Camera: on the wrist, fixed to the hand. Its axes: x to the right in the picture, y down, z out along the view.
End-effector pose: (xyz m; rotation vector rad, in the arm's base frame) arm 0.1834 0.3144 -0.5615 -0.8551 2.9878 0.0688
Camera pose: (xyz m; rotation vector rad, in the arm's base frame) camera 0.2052 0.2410 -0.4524 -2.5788 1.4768 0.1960
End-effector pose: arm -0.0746 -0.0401 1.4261 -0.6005 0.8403 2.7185
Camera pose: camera -0.0296 -0.0471 1.3008 -0.6293 0.0307 1.3386
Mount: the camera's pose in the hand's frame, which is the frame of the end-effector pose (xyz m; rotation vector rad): 0.0154 -0.0701 -0.1123 -0.0973 -0.1533 -1.5373
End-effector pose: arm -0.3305 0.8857 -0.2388 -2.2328 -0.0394 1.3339
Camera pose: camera -0.2131 0.9022 -0.1779 -1.3538 -1.5134 0.5443
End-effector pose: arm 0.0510 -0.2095 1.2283 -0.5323 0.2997 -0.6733
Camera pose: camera -0.0212 -0.3070 1.1731 -0.8698 -0.3086 -2.0899
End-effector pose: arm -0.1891 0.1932 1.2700 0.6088 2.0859 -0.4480
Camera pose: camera -0.3110 0.1988 1.3235 -1.1926 2.0286 -1.1322
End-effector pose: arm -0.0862 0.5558 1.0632 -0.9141 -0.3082 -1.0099
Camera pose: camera -0.1559 0.4445 1.0405 -0.7512 -1.1934 -2.3558
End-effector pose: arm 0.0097 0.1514 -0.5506 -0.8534 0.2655 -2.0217
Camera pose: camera -0.1162 0.1641 -0.5924 1.0801 0.4290 2.3570
